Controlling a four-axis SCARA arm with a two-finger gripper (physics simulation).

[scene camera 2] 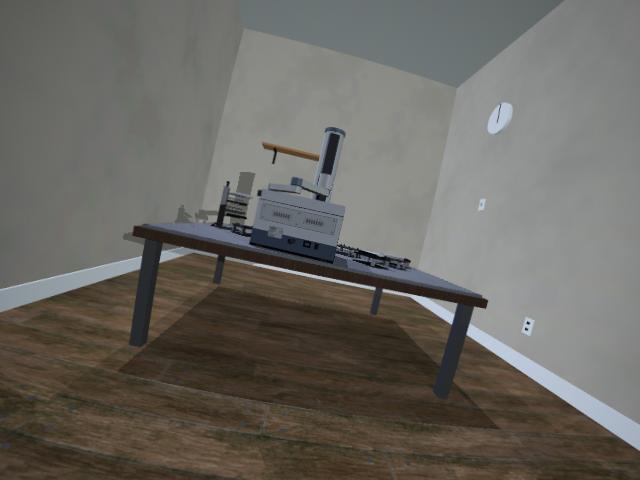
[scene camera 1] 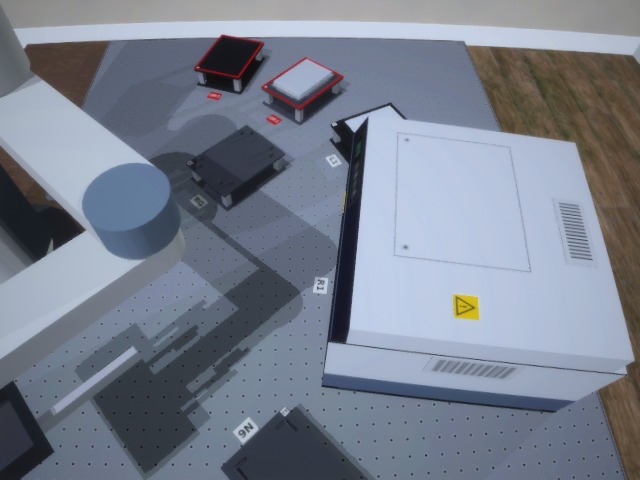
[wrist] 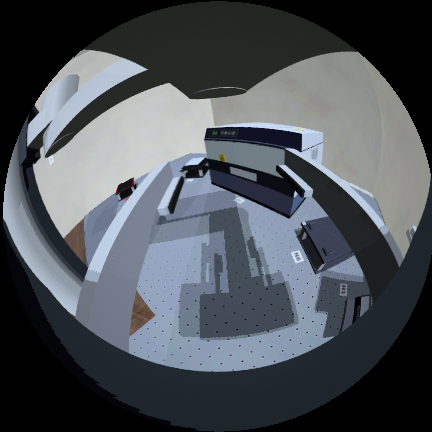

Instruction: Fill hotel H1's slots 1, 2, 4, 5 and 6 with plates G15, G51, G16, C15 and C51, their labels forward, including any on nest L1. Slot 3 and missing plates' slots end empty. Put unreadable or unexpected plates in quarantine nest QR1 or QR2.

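Frame: origin at the arm's base, x left, y ahead, z down, level; millimetres.
Seen in the pictures: gripper, fingertip midpoint: (scene camera 1: 113, 319) (wrist: 229, 161); arm's base at its link origin: (scene camera 1: 19, 261).
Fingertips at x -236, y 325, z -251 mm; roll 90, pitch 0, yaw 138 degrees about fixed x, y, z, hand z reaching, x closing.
Note:
Pixels of each thing's top centre, then the offset from my fingertips to it.
- Nest L1 at its top centre: (scene camera 1: 377, 125) (scene camera 2: 372, 253) (wrist: 194, 161) dx +521, dy +391, dz +178 mm
- large white device at its top centre: (scene camera 1: 484, 218) (wrist: 270, 124) (scene camera 2: 308, 201) dx +132, dy +464, dz -6 mm
- Dark nest RG at its top centre: (scene camera 1: 235, 154) (scene camera 2: 346, 245) dx +436, dy +92, dz +178 mm
- Dark nest N6 at its top centre: (wrist: 336, 230) (scene camera 2: 250, 225) dx -156, dy +203, dz +182 mm
My gripper (wrist: 229, 161) is open, with nothing between its parallel fingers, high above the perforated table and facing the white device. One pale finger bar shows at the lower left of scene camera 1. Hotel H1 (scene camera 2: 222, 209) stands left of the device in scene camera 2; its plates are too small to identify. In the wrist view, part of it shows at the lower right beside its label. Nest L1 (scene camera 1: 337, 135) bears a white plate (scene camera 1: 361, 118) (wrist: 196, 163), partly hidden by the device. Of the two red-rimmed quarantine nests, one (scene camera 1: 303, 101) holds a white plate (scene camera 1: 303, 77); the other (scene camera 1: 230, 55) is empty.
The large white device (scene camera 1: 444, 206) (scene camera 2: 299, 219) (wrist: 250, 155) stands beside the R1 label. Dark nest RG (scene camera 1: 237, 160) bears no plate. Dark nest N6 (scene camera 1: 305, 449) (wrist: 327, 240) stands near the device. The arm's elbow (scene camera 1: 131, 209) is at the left of scene camera 1.

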